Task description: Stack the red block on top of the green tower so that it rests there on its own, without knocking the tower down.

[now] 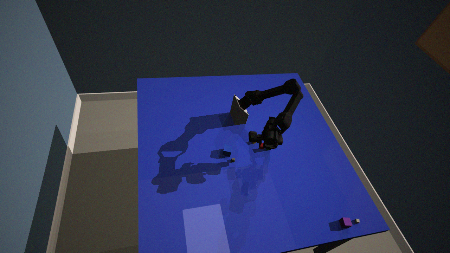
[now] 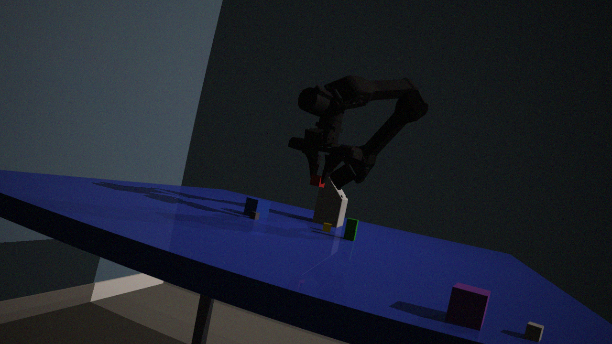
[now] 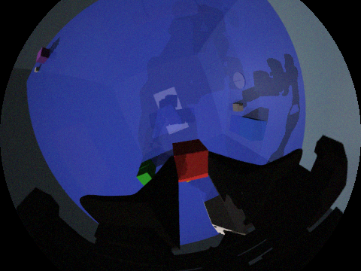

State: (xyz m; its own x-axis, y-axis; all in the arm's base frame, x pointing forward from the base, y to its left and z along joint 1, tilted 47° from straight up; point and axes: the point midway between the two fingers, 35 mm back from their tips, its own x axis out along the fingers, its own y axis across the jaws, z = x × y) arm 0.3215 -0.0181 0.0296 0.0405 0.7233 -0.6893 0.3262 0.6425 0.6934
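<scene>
My gripper tip is 12 cm past the small yellow block, 3 cm to the right of it and 12 cm above it. Round my gripper tip: tiny grey cube: 2 cm behind, 15 cm to the right, 12 cm below; then blue block: 8 cm behind, 17 cm to the right, 10 cm below; then red block: right at my gripper tip.
</scene>
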